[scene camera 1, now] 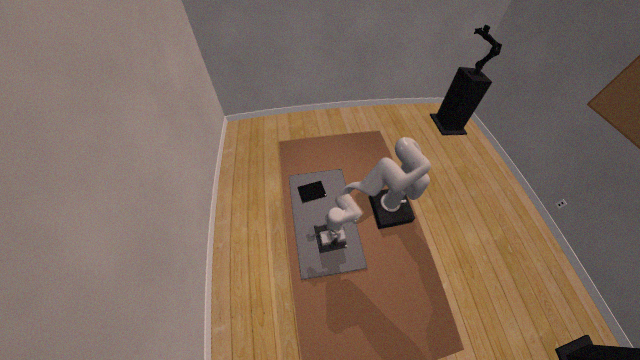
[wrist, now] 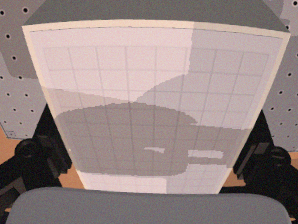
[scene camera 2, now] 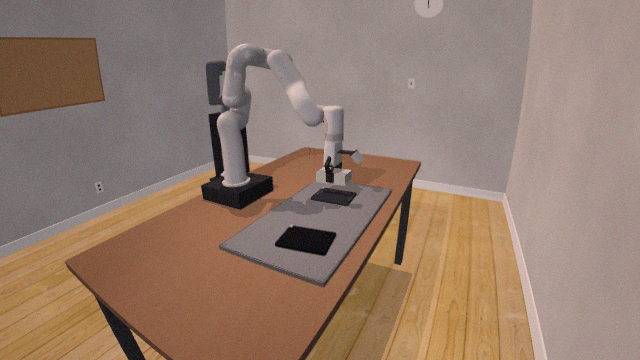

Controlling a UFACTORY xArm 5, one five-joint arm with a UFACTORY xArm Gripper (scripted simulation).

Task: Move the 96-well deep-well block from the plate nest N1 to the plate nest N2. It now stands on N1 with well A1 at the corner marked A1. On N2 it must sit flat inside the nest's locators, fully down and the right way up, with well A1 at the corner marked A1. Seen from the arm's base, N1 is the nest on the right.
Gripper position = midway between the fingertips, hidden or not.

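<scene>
There is a white deep-well block (wrist: 164, 104) that I can see here. As for my gripper (scene camera 2: 333, 178), I see it too, and my wrist view shows the gripper (wrist: 154, 99) as well.
</scene>
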